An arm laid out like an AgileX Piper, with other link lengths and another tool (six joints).
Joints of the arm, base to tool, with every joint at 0 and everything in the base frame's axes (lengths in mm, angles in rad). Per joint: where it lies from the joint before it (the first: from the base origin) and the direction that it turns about. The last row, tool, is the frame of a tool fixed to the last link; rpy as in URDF.
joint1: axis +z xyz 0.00 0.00 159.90
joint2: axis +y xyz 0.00 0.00 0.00
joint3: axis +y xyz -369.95 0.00 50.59
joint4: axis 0.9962 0 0.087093 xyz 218.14 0.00 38.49
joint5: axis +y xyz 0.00 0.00 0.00
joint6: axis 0.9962 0 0.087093 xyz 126.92 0.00 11.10
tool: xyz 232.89 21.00 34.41 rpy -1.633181 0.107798 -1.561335
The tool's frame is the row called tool.
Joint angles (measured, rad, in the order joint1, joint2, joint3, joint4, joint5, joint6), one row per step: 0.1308 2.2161 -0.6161 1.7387 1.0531 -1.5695; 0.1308 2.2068 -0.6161 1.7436 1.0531 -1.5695; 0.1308 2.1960 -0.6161 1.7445 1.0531 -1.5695; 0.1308 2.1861 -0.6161 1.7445 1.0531 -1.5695; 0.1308 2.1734 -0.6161 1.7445 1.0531 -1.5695; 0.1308 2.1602 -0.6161 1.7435 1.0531 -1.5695; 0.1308 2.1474 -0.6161 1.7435 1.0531 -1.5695
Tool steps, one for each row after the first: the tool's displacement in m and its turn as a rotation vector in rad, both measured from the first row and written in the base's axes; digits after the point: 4 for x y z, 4 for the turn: 0.0026 0.0000 0.0036 0.0015 -0.0092 -0.0049; 0.0040 0.0001 0.0077 0.0030 -0.0199 -0.0058; 0.0050 0.0003 0.0114 0.0043 -0.0297 -0.0058; 0.0062 0.0004 0.0162 0.0060 -0.0423 -0.0058; 0.0071 0.0006 0.0212 0.0077 -0.0554 -0.0048; 0.0082 0.0007 0.0260 0.0094 -0.0681 -0.0048
